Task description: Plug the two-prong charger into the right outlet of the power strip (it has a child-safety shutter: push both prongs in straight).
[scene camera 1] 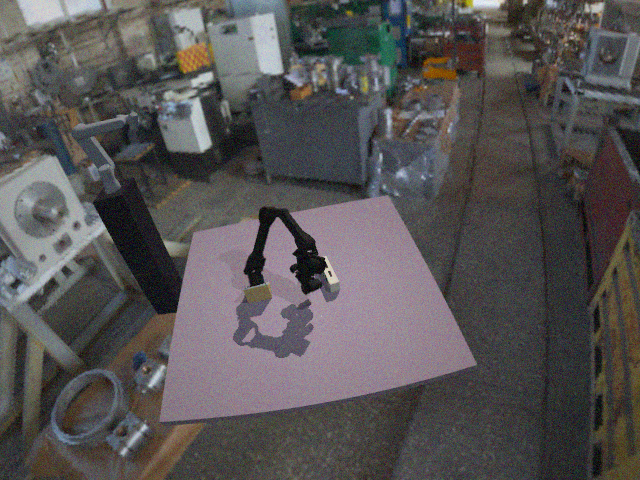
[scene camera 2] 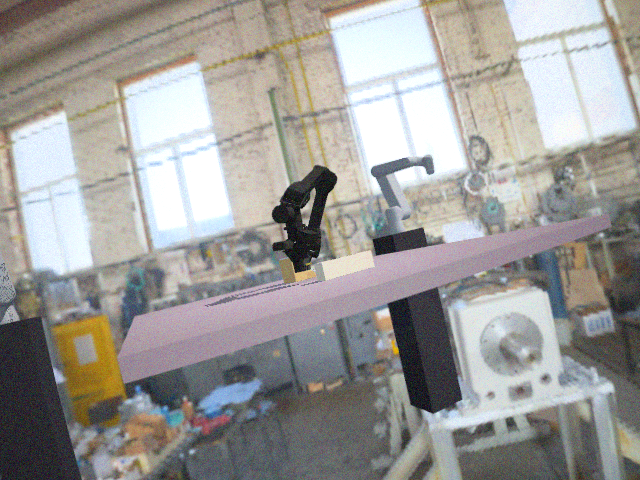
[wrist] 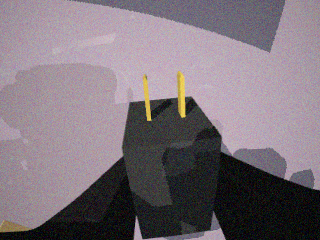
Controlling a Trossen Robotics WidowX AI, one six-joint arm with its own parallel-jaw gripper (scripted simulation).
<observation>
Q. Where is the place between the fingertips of my gripper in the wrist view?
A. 166,157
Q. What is my gripper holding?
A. A black two-prong charger.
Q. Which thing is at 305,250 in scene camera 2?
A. My gripper.
</observation>
